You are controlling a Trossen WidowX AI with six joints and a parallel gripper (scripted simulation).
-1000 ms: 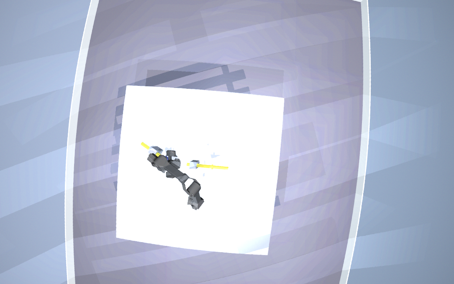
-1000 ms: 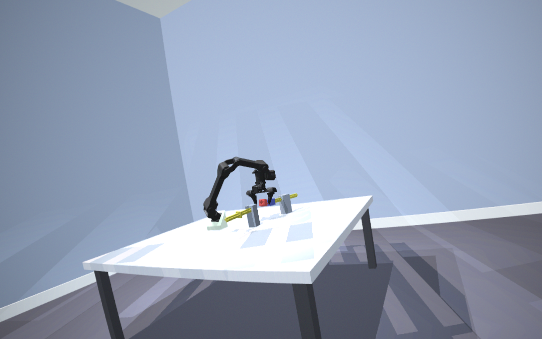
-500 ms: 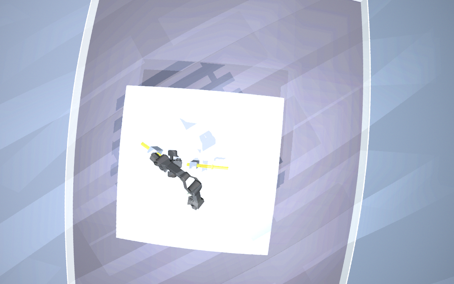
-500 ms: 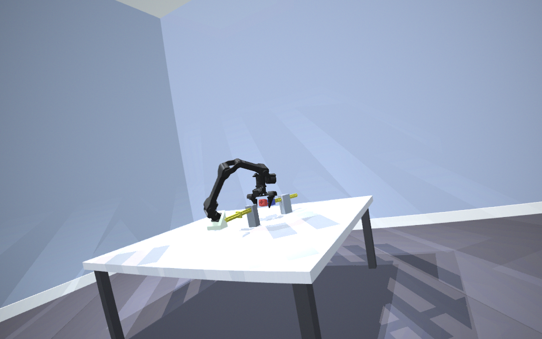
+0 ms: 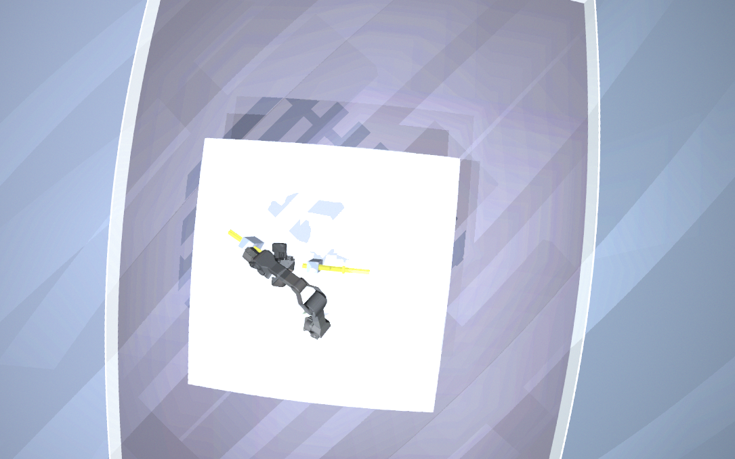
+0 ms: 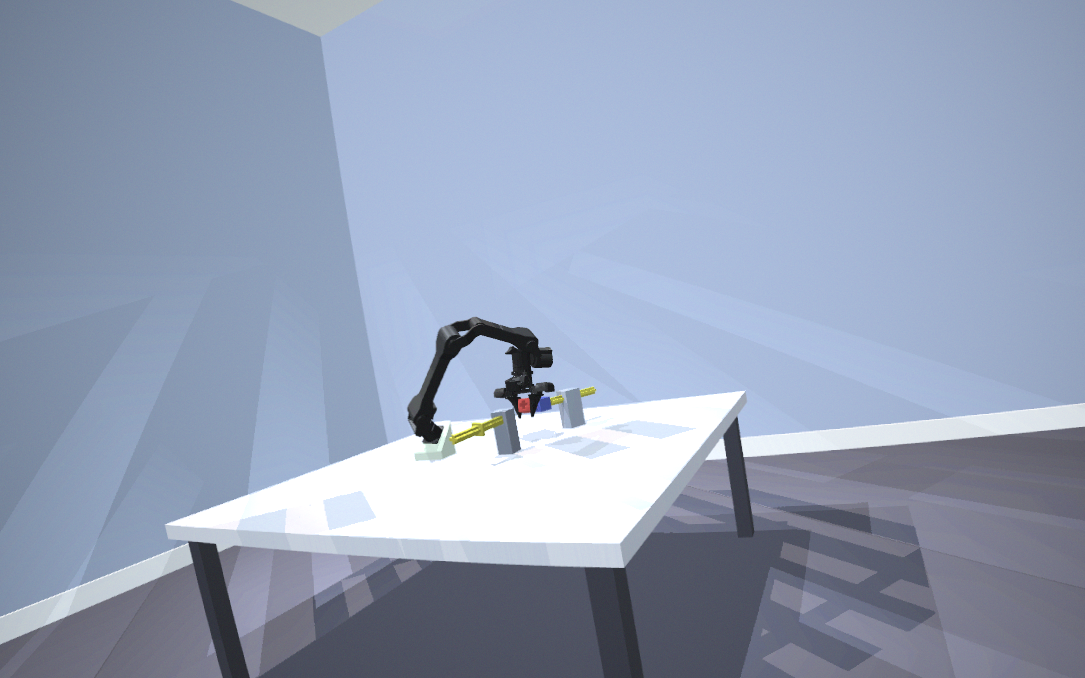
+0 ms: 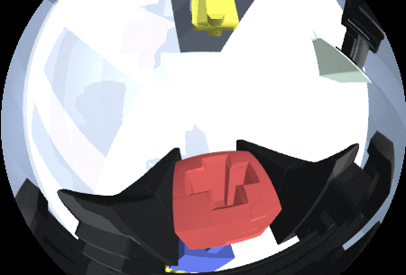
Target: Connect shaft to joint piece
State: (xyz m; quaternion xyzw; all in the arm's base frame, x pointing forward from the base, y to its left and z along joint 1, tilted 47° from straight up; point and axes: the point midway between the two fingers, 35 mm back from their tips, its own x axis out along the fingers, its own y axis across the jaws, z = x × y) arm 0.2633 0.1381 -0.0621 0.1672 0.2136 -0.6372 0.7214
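Now: gripper tip 30 mm below the red square joint piece and 20 mm to the right of it.
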